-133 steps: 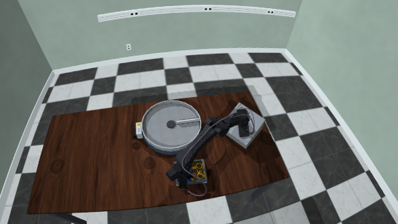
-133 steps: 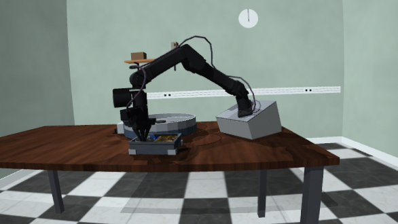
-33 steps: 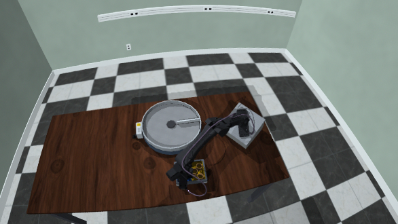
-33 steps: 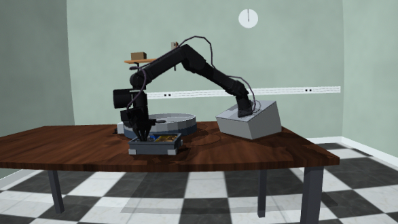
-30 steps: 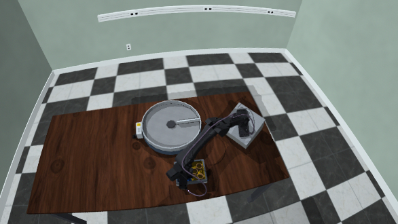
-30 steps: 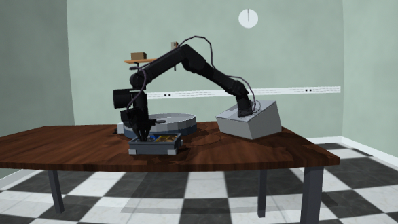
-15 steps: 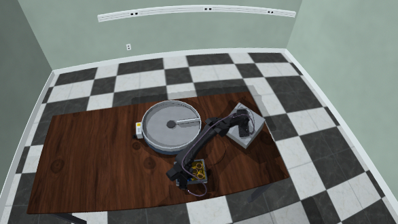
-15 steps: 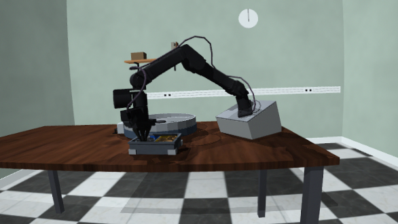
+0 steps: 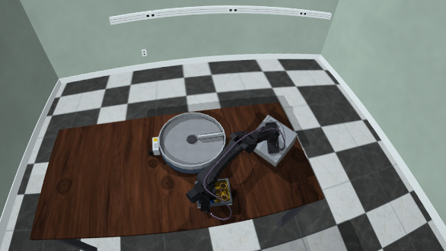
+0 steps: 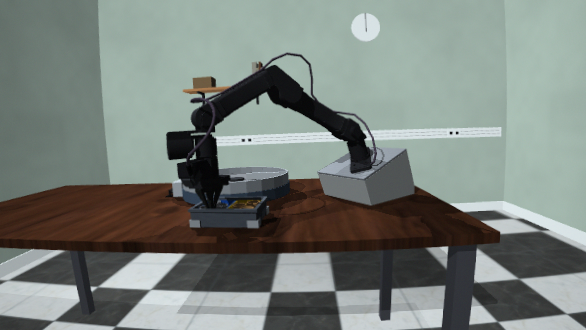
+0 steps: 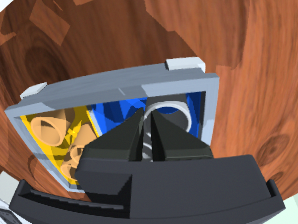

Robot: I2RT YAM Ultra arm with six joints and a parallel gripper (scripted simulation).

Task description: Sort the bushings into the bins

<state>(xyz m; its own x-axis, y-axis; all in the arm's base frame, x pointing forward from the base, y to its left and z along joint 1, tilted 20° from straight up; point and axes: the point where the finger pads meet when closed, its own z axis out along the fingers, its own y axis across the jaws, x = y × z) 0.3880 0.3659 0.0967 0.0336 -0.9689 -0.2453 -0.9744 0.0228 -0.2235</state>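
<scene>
Now: hand 4 cm to the left of the blue bin, 2 cm above it and 1 cm short of it. Also, from my hand: grey turntable 39 cm to the right, 12 cm ahead, 1 cm above; yellow bin 8 cm behind, 5 cm to the right, 2 cm below; bin tray 5 cm to the right, 4 cm behind, 2 cm below.
</scene>
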